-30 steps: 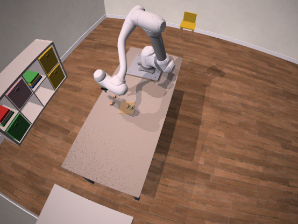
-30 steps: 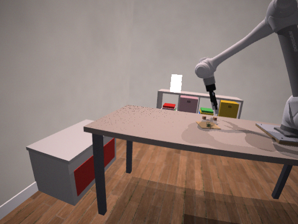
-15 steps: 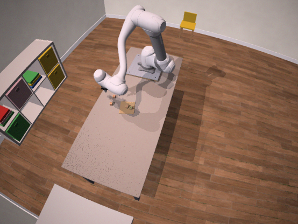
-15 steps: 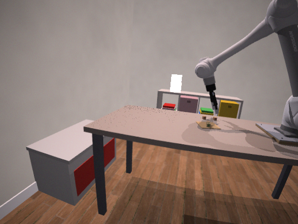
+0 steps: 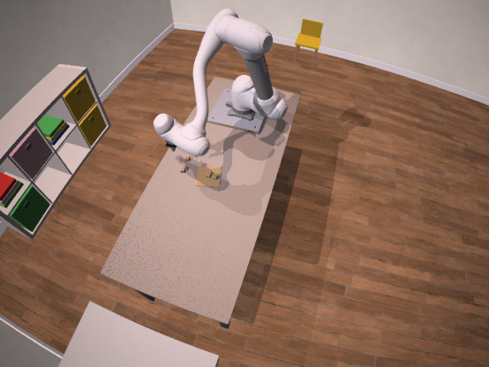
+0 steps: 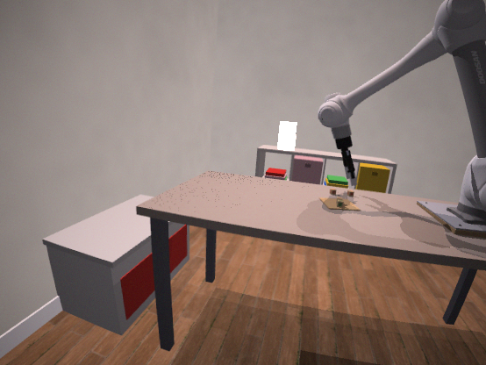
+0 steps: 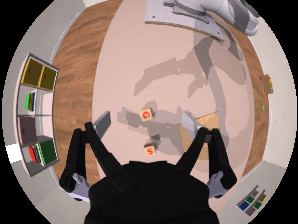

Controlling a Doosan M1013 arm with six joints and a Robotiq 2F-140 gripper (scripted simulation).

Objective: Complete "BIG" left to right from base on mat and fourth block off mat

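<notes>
Now: hand 8 cm short of the block, 7 cm above it and 1 cm to the right of it.
</notes>
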